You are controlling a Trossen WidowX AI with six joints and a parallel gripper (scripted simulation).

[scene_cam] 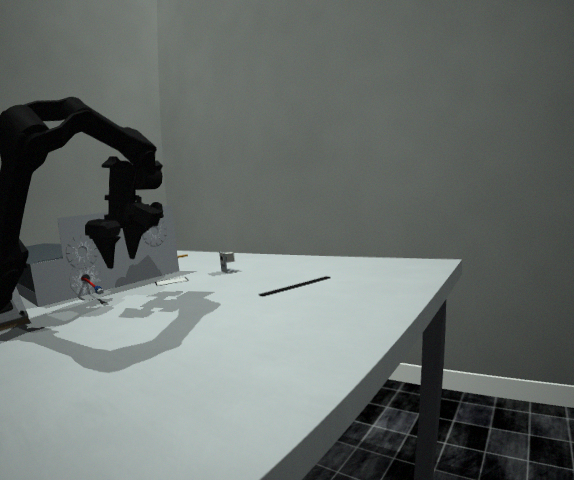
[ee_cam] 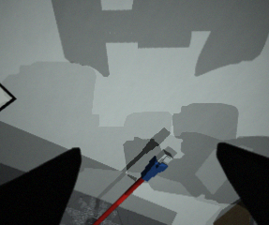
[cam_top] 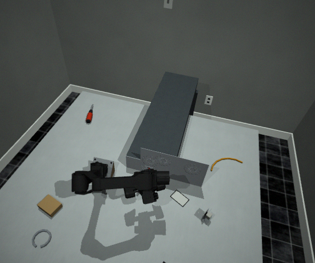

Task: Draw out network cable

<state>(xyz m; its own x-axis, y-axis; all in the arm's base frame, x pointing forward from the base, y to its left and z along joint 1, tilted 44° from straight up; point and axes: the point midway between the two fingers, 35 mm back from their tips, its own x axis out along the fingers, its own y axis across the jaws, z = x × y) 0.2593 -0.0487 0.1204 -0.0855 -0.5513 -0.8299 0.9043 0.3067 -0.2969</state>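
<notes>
Now: the plug 4 cm behind my hand, 6 cm to the left of it and 9 cm below it. The rest, counted from my hand: white rectangle 18 cm ahead, 6 cm to the left, 12 cm below; cardboard block 44 cm behind, 11 cm to the right, 10 cm below; black strip 22 cm ahead, 29 cm to the right, 12 cm below.
</notes>
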